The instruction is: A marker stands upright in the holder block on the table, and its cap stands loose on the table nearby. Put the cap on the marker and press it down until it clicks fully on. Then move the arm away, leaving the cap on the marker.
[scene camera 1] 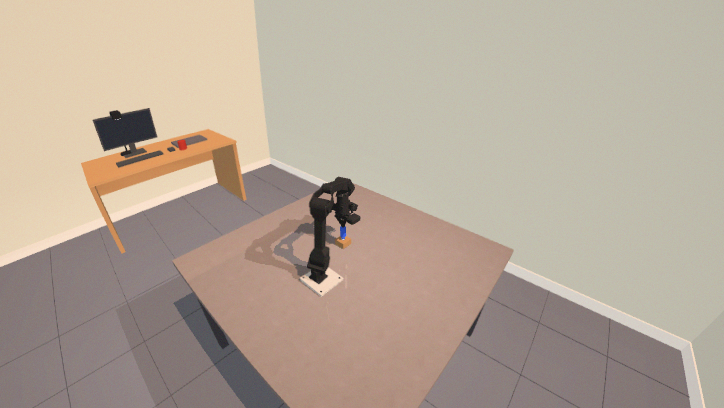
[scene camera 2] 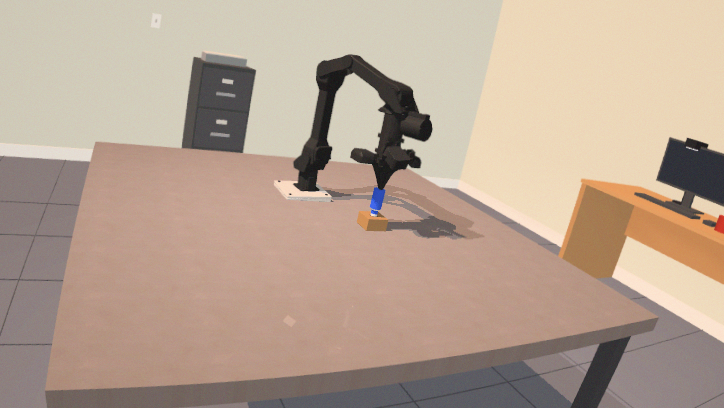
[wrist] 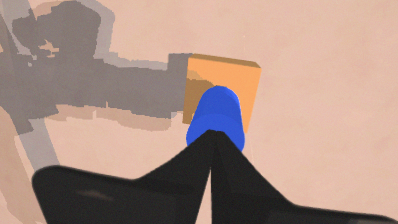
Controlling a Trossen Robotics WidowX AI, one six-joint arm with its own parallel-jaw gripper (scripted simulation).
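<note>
My gripper is there for me to see, and the wrist view shows it as well. I also see a cap.
</note>
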